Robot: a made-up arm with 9 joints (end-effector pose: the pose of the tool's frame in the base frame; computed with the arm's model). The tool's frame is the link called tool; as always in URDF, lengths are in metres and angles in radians. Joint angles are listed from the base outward.
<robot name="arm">
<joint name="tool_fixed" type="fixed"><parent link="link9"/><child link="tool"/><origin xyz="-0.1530 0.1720 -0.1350" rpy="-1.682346 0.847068 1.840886"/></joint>
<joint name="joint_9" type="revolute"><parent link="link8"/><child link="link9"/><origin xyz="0.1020 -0.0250 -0.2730" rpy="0.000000 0.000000 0.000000"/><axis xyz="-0.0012 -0.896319 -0.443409"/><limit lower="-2.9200" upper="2.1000" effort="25" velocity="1.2"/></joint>
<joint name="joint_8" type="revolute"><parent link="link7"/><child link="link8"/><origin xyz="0.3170 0.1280 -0.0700" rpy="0.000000 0.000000 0.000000"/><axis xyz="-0.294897 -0.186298 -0.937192"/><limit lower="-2.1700" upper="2.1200" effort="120" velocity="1.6"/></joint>
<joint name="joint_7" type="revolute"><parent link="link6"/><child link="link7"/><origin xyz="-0.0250 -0.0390 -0.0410" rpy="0.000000 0.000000 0.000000"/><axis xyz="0 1 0"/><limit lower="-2.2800" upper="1.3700" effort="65" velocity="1.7"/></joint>
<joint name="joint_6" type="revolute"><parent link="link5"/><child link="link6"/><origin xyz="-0.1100 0.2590 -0.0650" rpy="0.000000 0.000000 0.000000"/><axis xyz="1 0 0"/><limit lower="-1.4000" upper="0.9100" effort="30" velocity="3.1"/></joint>
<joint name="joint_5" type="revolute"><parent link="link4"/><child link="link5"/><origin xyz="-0.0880 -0.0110 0.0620" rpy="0.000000 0.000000 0.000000"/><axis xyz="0.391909 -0.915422 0.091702"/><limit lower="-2.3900" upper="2.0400" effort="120" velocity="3"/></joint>
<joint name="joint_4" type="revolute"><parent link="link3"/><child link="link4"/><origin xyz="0.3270 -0.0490 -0.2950" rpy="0.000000 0.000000 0.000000"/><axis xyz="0.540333 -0.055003 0.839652"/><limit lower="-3.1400" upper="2.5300" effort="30" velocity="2.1"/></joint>
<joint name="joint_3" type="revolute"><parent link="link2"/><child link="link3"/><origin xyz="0.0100 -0.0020 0.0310" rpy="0.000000 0.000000 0.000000"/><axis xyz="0.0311 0.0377 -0.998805"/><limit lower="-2.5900" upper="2.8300" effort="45" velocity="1.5"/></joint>
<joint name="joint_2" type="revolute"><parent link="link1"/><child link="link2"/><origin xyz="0.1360 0.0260 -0.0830" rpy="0.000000 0.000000 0.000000"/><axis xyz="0.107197 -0.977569 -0.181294"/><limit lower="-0.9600" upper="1.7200" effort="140" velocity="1.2"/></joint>
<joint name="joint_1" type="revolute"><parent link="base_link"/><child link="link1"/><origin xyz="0.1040 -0.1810 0.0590" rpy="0.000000 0.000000 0.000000"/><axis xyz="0.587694 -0.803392 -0.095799"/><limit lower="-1.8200" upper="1.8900" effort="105" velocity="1.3"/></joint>
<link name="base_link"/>
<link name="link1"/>
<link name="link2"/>
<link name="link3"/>
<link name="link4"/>
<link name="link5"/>
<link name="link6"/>
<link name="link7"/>
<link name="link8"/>
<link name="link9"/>
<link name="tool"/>
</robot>
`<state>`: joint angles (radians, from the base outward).
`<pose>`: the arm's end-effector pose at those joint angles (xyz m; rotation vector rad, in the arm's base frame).
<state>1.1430 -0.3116 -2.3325 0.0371 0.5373 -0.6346 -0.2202 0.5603 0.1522</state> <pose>-0.0895 0.5754 -0.2792 0.9727 1.8958 0.7722</pose>
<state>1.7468 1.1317 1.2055 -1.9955 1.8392 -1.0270 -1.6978 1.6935 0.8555</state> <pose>0.3169 -1.2054 0.4093 0.6076 -2.3554 0.4850</pose>
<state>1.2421 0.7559 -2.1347 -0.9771 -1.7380 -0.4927 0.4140 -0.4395 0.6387</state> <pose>0.7635 -0.2105 -0.3934 -2.4452 0.6621 1.2969</pose>
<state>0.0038 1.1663 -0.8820 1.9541 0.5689 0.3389 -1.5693 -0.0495 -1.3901</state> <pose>0.4845 -0.3015 0.3515 -0.4922 2.0344 0.1255</pose>
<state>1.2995 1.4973 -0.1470 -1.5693 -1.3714 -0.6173 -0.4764 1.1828 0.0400</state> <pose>0.7053 -0.3982 0.4557 -0.6335 0.1921 0.4807</pose>
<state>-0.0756 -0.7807 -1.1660 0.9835 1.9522 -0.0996 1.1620 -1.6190 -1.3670</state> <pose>0.0789 0.0468 0.0845 -0.2002 1.2660 1.2966</pose>
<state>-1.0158 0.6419 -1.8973 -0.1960 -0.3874 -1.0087 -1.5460 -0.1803 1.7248</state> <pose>-0.8203 -0.2423 -0.6140 0.3537 -2.7966 -0.8594</pose>
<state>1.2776 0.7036 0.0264 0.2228 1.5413 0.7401 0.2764 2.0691 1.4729</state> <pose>0.1588 -0.3686 0.8212 -0.1078 -0.2192 -1.1427</pose>
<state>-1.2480 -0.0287 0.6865 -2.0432 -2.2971 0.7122 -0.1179 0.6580 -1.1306</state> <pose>-0.2418 -0.9549 -0.6890 -0.7752 0.8610 -1.5597</pose>
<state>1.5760 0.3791 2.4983 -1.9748 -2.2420 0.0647 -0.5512 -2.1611 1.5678</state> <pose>1.2096 -0.0519 -0.2094 1.8038 1.1400 -0.1588</pose>
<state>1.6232 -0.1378 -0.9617 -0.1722 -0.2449 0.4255 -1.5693 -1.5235 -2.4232</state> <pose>-0.0109 0.0673 0.4276 1.5085 -0.7971 -1.6046</pose>
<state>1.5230 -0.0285 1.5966 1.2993 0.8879 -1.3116 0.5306 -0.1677 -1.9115</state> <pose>0.5495 -0.2919 -0.0190 -0.8508 -2.3930 0.7844</pose>
